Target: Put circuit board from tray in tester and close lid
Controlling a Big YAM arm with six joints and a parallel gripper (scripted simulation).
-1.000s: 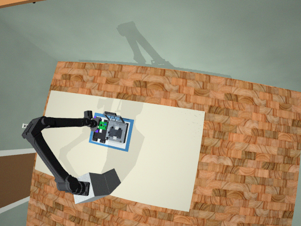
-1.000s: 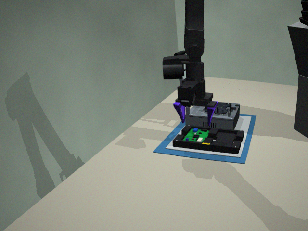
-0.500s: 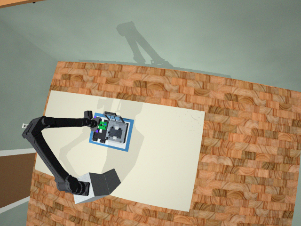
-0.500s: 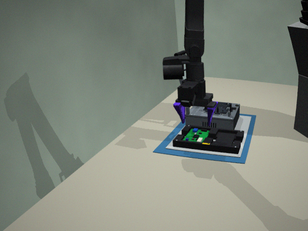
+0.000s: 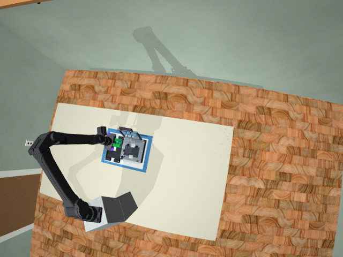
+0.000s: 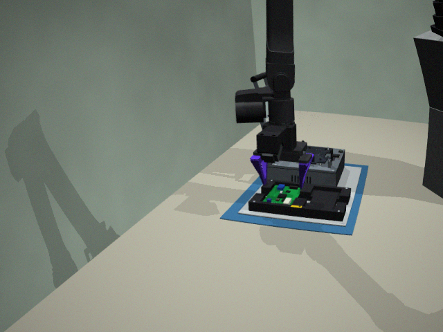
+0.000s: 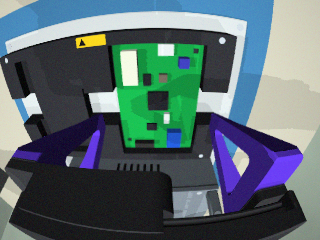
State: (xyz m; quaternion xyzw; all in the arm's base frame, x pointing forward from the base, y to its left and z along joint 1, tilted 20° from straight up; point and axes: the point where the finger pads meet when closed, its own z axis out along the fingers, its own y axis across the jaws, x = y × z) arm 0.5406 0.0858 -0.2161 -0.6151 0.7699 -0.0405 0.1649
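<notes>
Now: the green circuit board 30 mm below my hand. The rest, counted from my hand: tester (130 mm to the right, 60 mm above, 40 mm behind); then tester lid (180 mm to the right, 130 mm above, 50 mm ahead); then tester plate (150 mm to the right, 70 mm behind, 20 mm above).
</notes>
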